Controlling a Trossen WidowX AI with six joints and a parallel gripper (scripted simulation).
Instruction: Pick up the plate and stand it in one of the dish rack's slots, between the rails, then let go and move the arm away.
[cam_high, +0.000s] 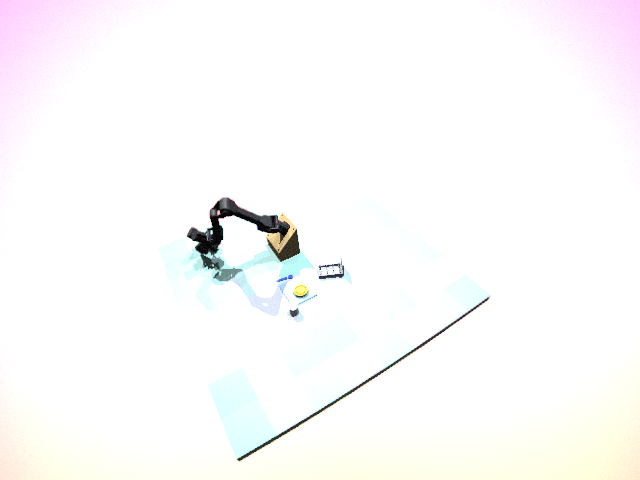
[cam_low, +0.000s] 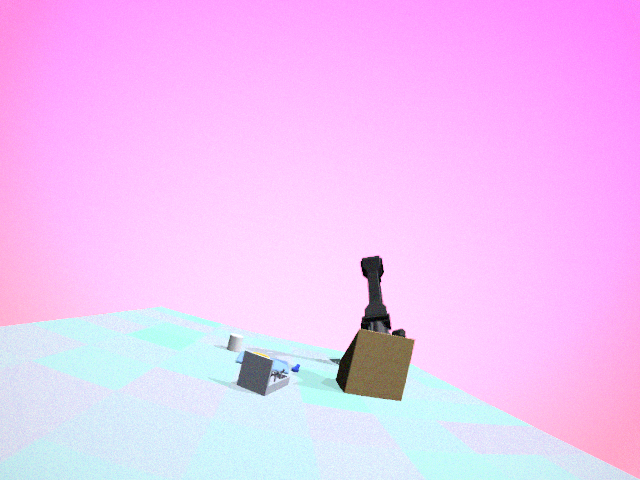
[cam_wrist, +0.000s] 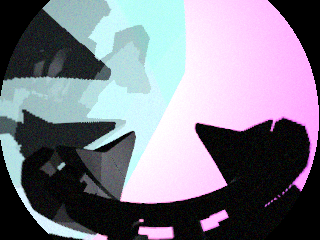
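Now: the yellow plate 640 mm ahead of my gripper tip, 290 mm to the left of it and 40 mm below it. The rest, counted from my gripper tip: grey dish rack: 630 mm ahead, 480 mm to the left, 30 mm below; white cup: 720 mm ahead, 200 mm to the left, 30 mm below; blue spoon: 520 mm ahead, 280 mm to the left, 50 mm below.
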